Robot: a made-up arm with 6 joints.
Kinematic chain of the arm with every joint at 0, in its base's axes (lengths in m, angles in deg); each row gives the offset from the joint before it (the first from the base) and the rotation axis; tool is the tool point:
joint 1: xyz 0 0 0.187 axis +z
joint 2: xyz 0 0.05 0 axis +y
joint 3: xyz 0 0 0.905 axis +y
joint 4: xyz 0 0 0.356 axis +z
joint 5: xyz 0 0 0 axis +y
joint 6: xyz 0 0 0.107 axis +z
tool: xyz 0 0 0
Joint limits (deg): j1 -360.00..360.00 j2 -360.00..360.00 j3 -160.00..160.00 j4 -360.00..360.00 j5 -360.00..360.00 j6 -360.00..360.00
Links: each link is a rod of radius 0.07 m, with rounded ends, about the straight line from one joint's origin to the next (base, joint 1, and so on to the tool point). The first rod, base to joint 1, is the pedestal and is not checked.
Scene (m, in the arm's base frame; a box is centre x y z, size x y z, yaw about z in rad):
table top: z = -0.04
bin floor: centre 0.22 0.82 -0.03 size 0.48 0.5 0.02 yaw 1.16
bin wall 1: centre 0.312 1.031 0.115 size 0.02 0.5 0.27 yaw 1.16
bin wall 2: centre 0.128 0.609 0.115 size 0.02 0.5 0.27 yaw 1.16
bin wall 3: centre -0 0.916 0.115 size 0.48 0.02 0.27 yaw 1.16
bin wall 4: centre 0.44 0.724 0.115 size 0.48 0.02 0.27 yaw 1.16
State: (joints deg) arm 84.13 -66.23 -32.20 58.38 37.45 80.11
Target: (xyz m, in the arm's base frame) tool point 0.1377 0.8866 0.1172
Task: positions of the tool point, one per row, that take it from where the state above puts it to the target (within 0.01 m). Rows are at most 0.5 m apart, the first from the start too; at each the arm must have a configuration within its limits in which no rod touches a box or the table.
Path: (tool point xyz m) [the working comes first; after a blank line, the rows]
Joints at the target: 74.67 66.77 96.99 39.78 48.84 80.11
Straight joint move there: clear.

1: -0.2381 -1.0850 0.9411
2: -0.2146 -0.7699 1.2735
3: -0.1638 -0.3574 1.4633
4: -0.0921 0.0844 1.4840
5: -0.0120 0.4837 1.3418
6: 0.0618 0.7818 1.0741
7: 0.1158 0.9454 0.7391
8: 0.1413 0.9717 0.4017
9: 0.1377 0.8866 0.1172

